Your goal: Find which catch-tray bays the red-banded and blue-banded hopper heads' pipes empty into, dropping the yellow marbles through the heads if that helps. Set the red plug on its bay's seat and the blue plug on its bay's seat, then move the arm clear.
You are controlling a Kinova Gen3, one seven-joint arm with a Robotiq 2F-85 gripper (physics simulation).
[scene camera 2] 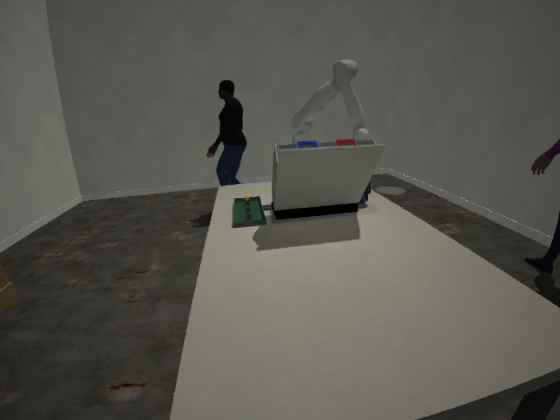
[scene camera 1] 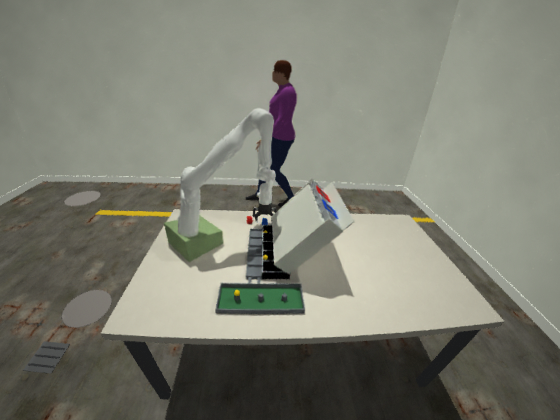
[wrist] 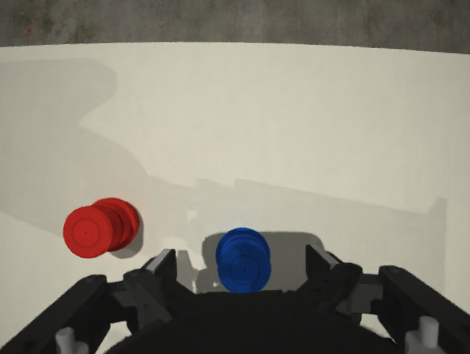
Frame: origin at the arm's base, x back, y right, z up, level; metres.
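Seen in the pictures: gripper, between the fingertips: [scene camera 2: 361, 198] [scene camera 1: 264, 221] [wrist: 241, 261]; arm's base, origin of its link: [scene camera 1: 188, 232].
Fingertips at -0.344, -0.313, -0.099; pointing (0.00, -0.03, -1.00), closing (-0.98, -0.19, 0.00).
Pixels of each thing's top centre, then the offset from my fingertips to it, as dx, dy, dz. "spot": a spot on its surface instead.
- blue plug, centre of its top: [wrist: 244, 270] [scene camera 2: 361, 195] [scene camera 1: 264, 219] -0.001, -0.001, +0.018
- red plug, centre of its top: [wrist: 85, 233] [scene camera 1: 249, 217] +0.095, -0.007, +0.018
- catch tray, a spot on its surface: [scene camera 1: 255, 256] spot: +0.002, +0.308, -0.013
- red-banded head, a spot on its surface: [scene camera 2: 346, 142] spot: -0.278, +0.143, +0.316
- blue-banded head, a spot on its surface: [scene camera 2: 307, 144] spot: -0.300, +0.295, +0.317
- green marble tray, centre of its top: [scene camera 1: 260, 290] [scene camera 2: 253, 206] -0.062, +0.541, +0.009
My gripper [scene camera 1: 263, 215] [wrist: 241, 261] is open and points down over the blue plug [scene camera 1: 264, 222] [scene camera 2: 362, 200] [wrist: 243, 267], which stands upright between the spread fingers in the wrist view. The red plug [scene camera 1: 249, 219] [wrist: 89, 232] stands to the left, outside the fingers. The catch tray [scene camera 1: 255, 256] has grey seats on its left side and dark bays on its right. One yellow marble [scene camera 1: 265, 257] lies in a middle bay, another yellow marble [scene camera 1: 266, 232] near the far end. The red-banded head [scene camera 1: 323, 193] [scene camera 2: 346, 142] and blue-banded head [scene camera 1: 330, 210] [scene camera 2: 307, 144] top the housing; its pipes are hidden.
The slanted white housing [scene camera 1: 312, 230] [scene camera 2: 322, 177] stands right of the gripper and tray. A green marble tray [scene camera 1: 272, 311] [scene camera 2: 249, 225] at the near side holds a yellow marble [scene camera 1: 237, 293] [scene camera 2: 247, 198] on its left post. The arm's green base block [scene camera 1: 195, 246] is at left.
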